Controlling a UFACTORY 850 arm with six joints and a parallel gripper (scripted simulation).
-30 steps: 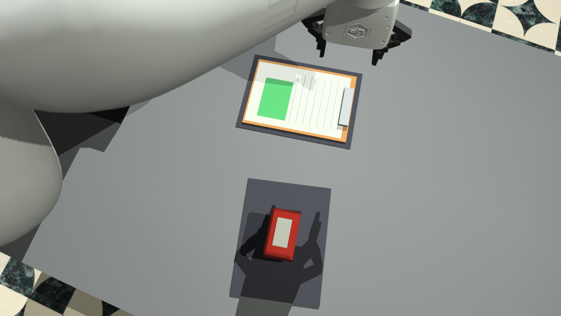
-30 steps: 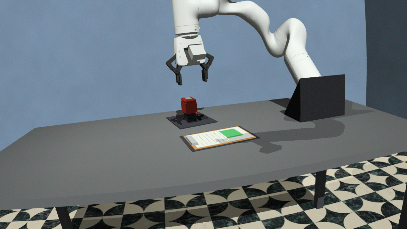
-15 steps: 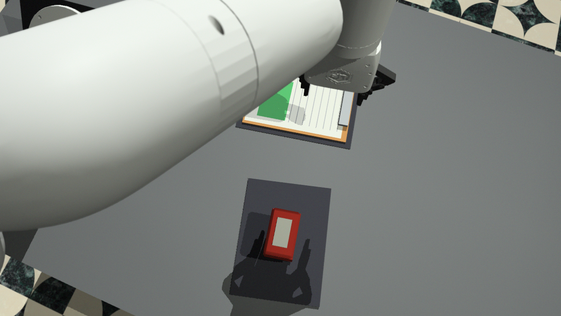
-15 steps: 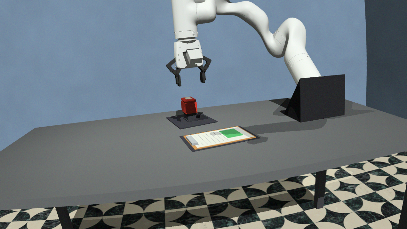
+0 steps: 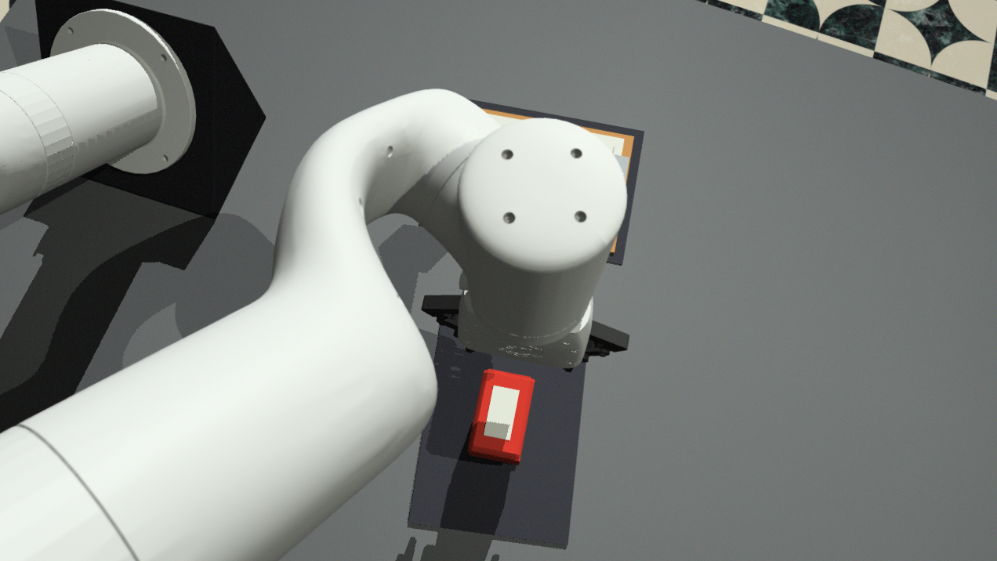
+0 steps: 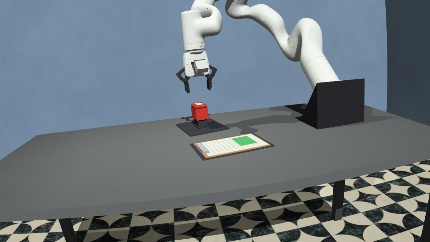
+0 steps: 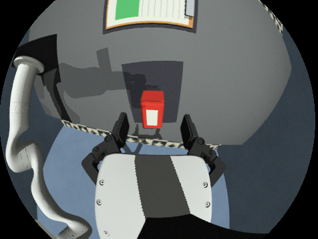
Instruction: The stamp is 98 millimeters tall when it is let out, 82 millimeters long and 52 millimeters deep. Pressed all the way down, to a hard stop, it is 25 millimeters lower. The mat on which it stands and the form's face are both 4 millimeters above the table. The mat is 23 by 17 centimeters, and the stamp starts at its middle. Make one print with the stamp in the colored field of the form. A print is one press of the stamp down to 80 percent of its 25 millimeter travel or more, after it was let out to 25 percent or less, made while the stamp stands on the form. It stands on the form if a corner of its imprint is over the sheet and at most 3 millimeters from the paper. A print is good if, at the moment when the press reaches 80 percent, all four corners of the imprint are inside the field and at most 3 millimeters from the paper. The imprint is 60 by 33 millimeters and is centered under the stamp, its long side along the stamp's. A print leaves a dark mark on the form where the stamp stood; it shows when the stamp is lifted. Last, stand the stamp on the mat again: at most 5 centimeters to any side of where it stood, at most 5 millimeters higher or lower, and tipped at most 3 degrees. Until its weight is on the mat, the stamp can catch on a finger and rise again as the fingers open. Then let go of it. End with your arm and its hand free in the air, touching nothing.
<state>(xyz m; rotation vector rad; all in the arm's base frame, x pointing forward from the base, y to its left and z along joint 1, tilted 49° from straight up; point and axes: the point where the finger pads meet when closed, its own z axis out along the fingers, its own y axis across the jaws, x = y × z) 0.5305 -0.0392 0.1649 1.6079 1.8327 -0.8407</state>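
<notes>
Now: hand 50 mm to the left of the red stamp and 120 mm above it. The rest, counted from my hand: dark mat: 50 mm to the right, 170 mm below; then black base: 50 mm to the right, 160 mm below; then form: 40 mm behind, 250 mm to the left, 170 mm below.
</notes>
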